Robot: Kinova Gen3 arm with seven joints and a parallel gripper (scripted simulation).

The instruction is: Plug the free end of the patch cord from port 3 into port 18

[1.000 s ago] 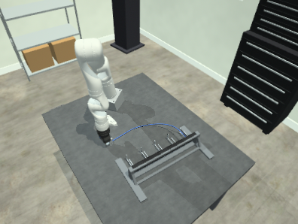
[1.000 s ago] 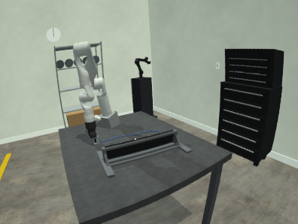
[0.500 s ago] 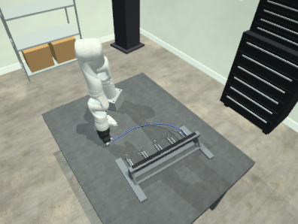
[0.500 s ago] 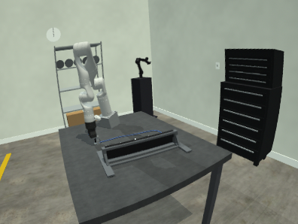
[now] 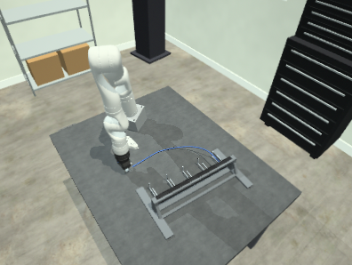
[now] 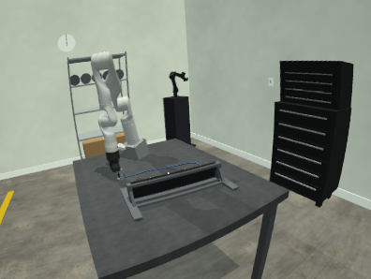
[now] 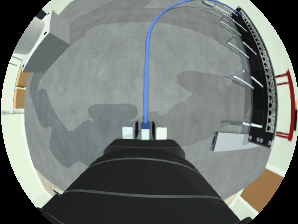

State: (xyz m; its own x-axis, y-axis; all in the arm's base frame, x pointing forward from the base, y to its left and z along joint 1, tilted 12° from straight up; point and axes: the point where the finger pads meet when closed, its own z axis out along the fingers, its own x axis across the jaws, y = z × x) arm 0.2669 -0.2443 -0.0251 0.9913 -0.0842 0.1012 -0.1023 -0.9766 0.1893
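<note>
Now: the plug 10 mm to the right of my hand and 10 mm below it.
</note>
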